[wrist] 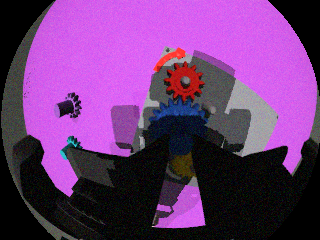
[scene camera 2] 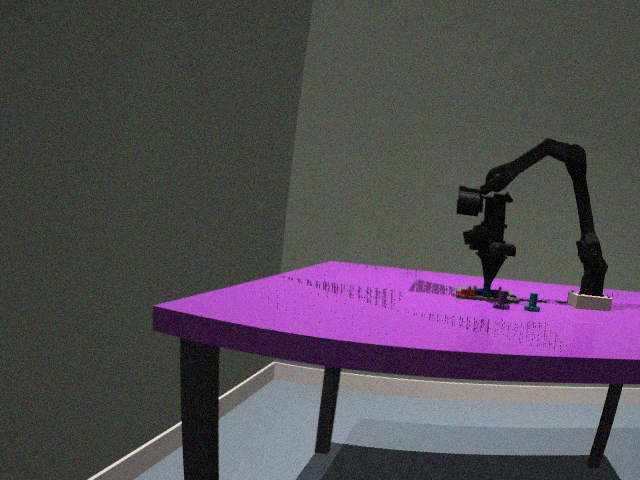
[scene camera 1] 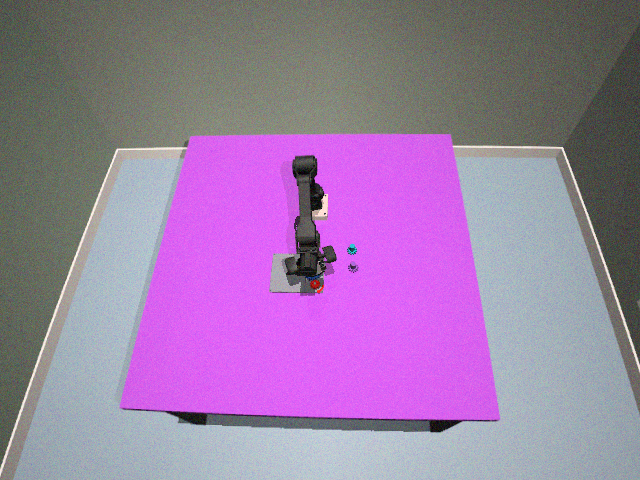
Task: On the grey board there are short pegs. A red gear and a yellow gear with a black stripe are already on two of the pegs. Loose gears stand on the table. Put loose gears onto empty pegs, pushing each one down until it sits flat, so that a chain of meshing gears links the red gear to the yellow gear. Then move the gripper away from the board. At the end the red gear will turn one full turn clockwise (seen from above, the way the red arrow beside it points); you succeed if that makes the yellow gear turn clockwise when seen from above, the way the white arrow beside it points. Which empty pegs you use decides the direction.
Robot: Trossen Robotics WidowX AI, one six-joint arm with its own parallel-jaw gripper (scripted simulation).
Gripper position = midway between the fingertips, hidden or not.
Note:
My gripper [scene camera 2: 487, 282] holds a blue gear [wrist: 181, 121]. I also see a red gear [wrist: 180, 90].
My gripper also shows in the wrist view [wrist: 180, 139].

